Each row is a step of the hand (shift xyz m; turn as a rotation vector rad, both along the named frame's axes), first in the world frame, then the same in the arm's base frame.
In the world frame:
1: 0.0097 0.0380 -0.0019 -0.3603 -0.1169 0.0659
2: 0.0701 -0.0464 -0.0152 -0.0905 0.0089 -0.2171
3: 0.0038 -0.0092 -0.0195 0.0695 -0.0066 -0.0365
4: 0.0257 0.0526 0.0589 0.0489 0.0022 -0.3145
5: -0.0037 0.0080 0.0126 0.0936 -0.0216 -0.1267
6: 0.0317 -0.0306 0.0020 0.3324 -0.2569 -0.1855
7: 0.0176 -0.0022 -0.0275 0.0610 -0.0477 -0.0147
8: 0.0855 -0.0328 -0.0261 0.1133 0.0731 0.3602
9: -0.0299 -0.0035 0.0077 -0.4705 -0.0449 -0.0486
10: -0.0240 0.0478 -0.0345 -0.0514 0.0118 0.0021
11: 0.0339 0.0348 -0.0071 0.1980 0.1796 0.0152
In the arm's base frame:
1: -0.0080 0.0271 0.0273 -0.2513 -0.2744 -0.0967
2: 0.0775 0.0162 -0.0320 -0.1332 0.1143 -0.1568
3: 0.0027 0.0101 -0.0193 0.0553 0.0530 -0.0184
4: 0.0139 0.0004 0.0819 -0.0306 0.2411 -0.2055
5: -0.0037 -0.0059 0.0137 0.0619 0.1180 -0.0868
6: 0.0412 -0.0042 -0.0153 0.3570 0.1346 -0.2556
7: 0.0100 0.0258 -0.0175 0.0702 0.0110 -0.0341
8: 0.0828 0.0383 -0.0273 0.1516 -0.1570 0.3167
9: -0.0230 -0.0208 -0.0021 -0.4048 -0.2046 -0.1416
10: -0.0492 0.0399 0.0065 -0.0496 -0.0181 0.0015
11: 0.0134 0.0398 0.0254 0.1013 0.1800 0.1704

